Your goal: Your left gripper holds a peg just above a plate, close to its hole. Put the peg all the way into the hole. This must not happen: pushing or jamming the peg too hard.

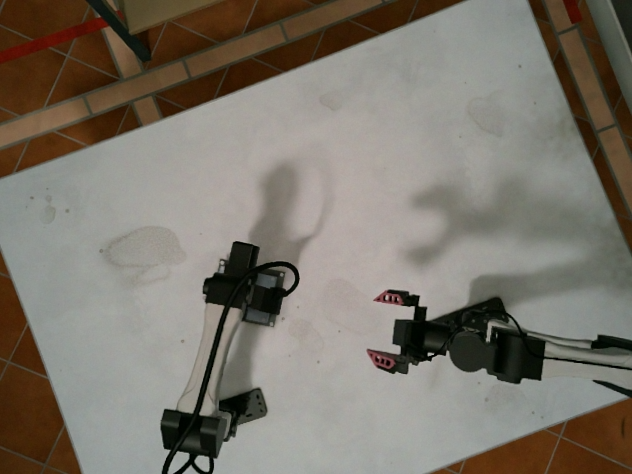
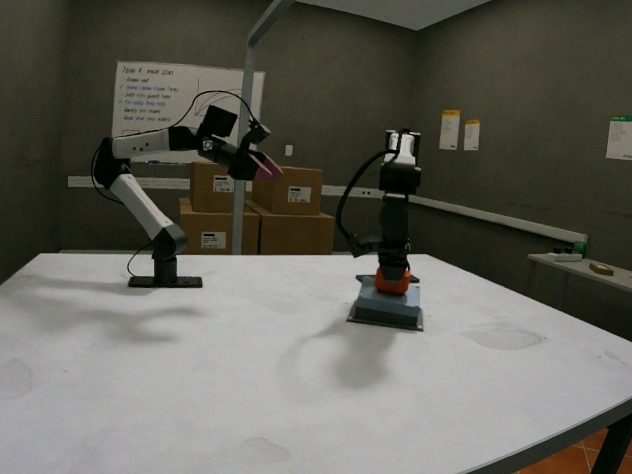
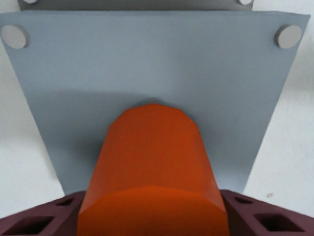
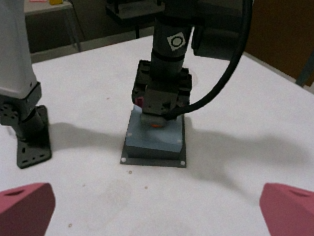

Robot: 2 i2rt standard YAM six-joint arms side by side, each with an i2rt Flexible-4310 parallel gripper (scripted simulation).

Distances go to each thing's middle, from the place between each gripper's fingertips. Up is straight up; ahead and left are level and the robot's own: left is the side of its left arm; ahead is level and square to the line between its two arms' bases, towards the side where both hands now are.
I see my left gripper (image 2: 393,282) 2 cm above the orange peg (image 3: 153,166). Also, from my left hand: blue-grey plate (image 2: 373,298) (5 cm below, 1 cm behind).
The orange peg lies 140 mm ahead of my right hand (image 2: 277,177), 260 mm to the left of it and 230 mm below it. From my right hand the other things lie so: blue-grey plate: 130 mm ahead, 260 mm to the left, 260 mm below.
